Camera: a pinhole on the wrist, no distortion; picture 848 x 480 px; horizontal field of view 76.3 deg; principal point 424.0 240.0 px. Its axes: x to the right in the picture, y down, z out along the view. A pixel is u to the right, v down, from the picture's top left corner.
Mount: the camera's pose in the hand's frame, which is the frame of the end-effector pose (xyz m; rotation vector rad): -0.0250 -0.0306 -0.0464 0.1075 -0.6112 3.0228
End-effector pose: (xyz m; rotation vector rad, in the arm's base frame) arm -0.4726 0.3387 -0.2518 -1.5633 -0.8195 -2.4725
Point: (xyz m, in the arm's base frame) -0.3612 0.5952 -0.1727
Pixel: 300.3 222.8
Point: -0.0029 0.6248 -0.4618
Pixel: 815.5 177.5
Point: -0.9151 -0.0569 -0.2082
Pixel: behind the camera
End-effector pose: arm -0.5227 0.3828 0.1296 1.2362 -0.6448 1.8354
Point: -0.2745 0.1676 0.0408
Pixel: 787.6 156.6
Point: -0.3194 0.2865 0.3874
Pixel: 157.5 140.7
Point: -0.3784 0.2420 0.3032
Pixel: 259.0 25.7
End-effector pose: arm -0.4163 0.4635 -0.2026 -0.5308 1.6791 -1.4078
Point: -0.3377 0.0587 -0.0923
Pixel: 103.6 246.0
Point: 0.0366 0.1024 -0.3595
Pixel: outside the picture
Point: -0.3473 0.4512 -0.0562
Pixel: 649.1 438.3
